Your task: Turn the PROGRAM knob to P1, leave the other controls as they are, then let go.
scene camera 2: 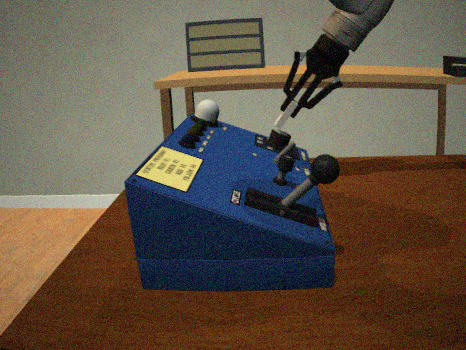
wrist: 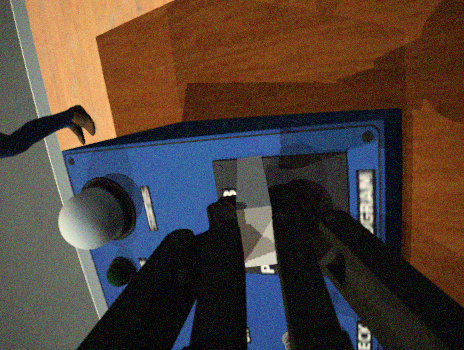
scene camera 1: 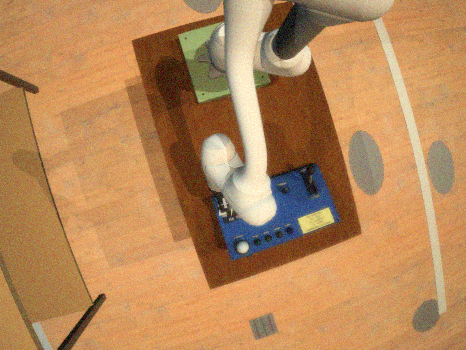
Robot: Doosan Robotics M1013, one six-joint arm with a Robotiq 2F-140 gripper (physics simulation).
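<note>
The blue control box stands on the brown table. The black PROGRAM knob stands on a dark plate near the box's edge. My gripper is shut, with nothing between the fingers. Its pale fingertips are at the top of the knob in scene camera 2; I cannot tell whether they touch it. In the wrist view the fingers cover most of the plate and its marks, so the knob's setting cannot be read. In scene camera 1 the arm hides gripper and knob.
A tilted lever with a black ball and a smaller grey-handled control stand beside the knob. A white STATUS dome, small dark lamps and a yellow card are on the box.
</note>
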